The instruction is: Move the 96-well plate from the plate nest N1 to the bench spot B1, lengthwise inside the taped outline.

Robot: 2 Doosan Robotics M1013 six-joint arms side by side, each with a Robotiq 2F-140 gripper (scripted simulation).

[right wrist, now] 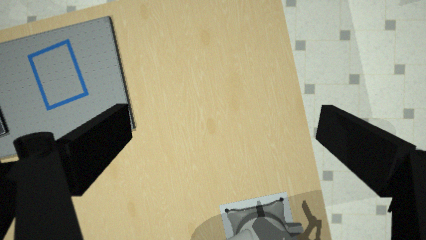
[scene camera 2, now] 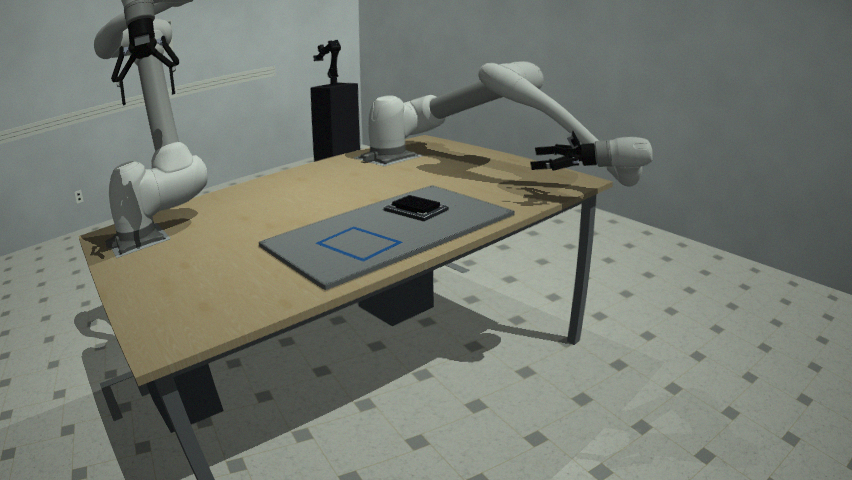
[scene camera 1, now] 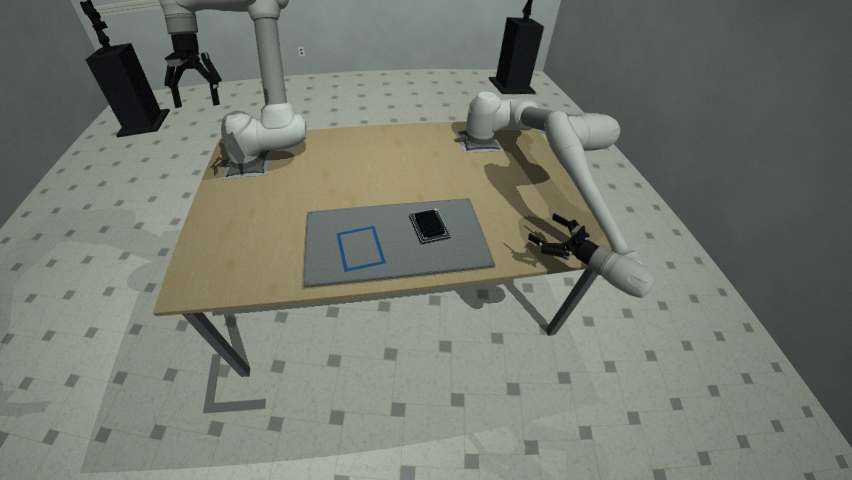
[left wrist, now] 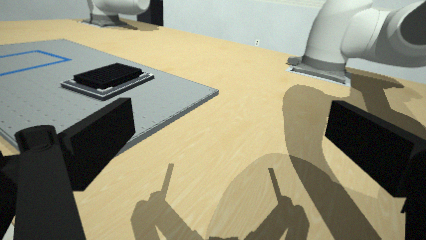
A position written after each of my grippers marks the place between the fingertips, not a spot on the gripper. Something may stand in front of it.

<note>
I see my left gripper (scene camera 2: 533, 158), my right gripper (scene camera 2: 148, 96) and a black 96-well plate (left wrist: 115, 74).
My left gripper shows as well in scene camera 1 (scene camera 1: 541, 225) and in the left wrist view (left wrist: 230, 117). My right gripper shows as well in the right wrist view (right wrist: 224, 121) and in scene camera 1 (scene camera 1: 197, 106). The right wrist view does not show the black 96-well plate: it is out of frame.
</note>
